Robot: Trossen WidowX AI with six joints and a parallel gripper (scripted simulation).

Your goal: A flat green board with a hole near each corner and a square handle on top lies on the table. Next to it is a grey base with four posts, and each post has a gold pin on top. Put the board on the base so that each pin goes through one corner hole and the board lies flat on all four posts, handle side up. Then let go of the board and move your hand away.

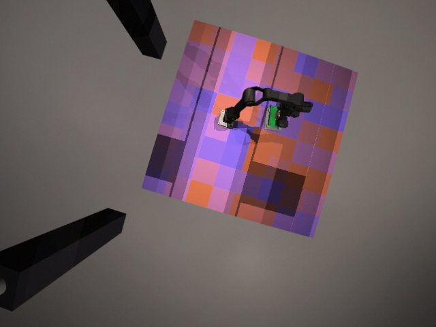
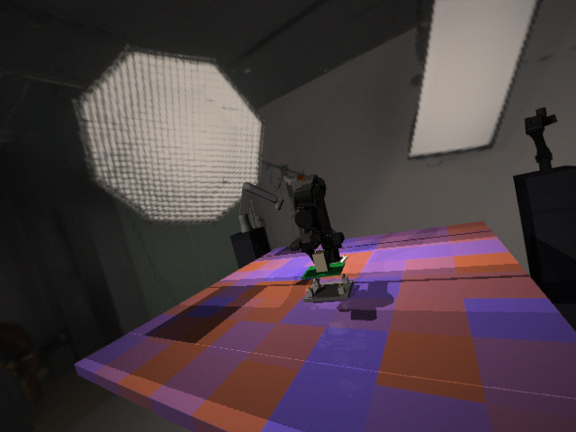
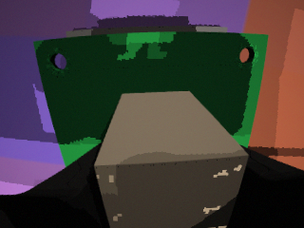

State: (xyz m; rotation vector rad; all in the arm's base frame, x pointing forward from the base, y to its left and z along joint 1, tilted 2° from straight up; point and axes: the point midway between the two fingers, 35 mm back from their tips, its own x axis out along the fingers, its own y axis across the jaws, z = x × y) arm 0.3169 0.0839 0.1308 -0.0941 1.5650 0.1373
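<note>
My gripper tip is now 100 mm above the grey base. From my gripper tip the other things lie so: green board right at my gripper tip.
</note>
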